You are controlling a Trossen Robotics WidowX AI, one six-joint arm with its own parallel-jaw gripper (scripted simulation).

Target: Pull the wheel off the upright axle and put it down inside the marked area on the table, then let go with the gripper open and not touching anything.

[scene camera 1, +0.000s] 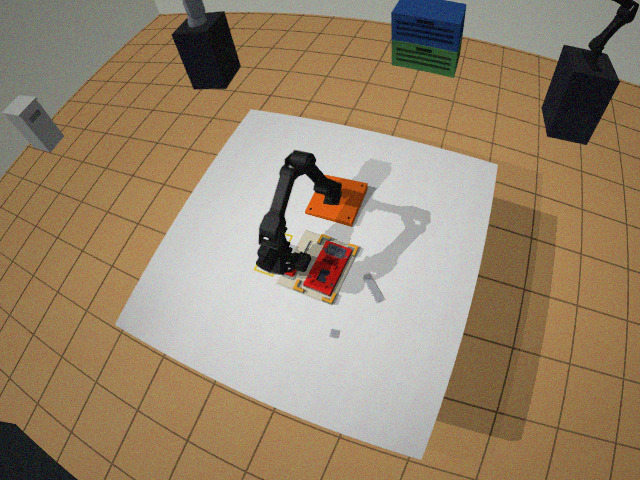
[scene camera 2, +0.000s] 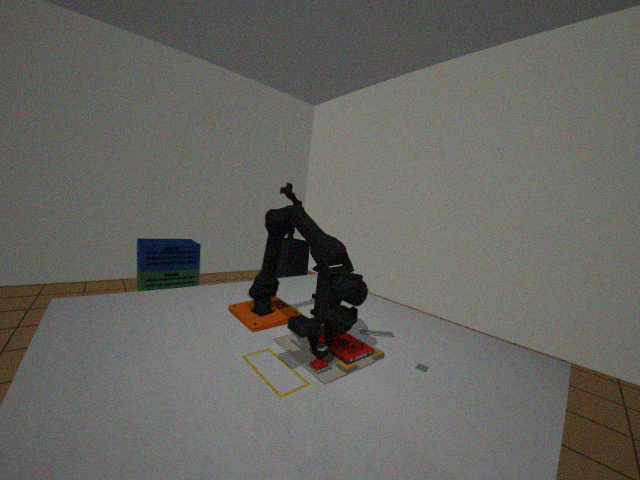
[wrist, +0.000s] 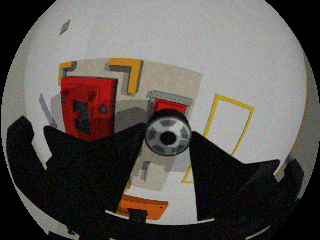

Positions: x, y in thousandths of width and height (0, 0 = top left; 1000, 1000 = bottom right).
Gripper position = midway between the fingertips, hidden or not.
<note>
In view: the gripper (scene camera 2: 501, 730) and a red plate (scene camera 2: 545, 728).
The red plate is seen too in the wrist view (wrist: 277, 431). The gripper shows as well in scene camera 1 (scene camera 1: 451, 555) and in the wrist view (wrist: 527, 548).
</note>
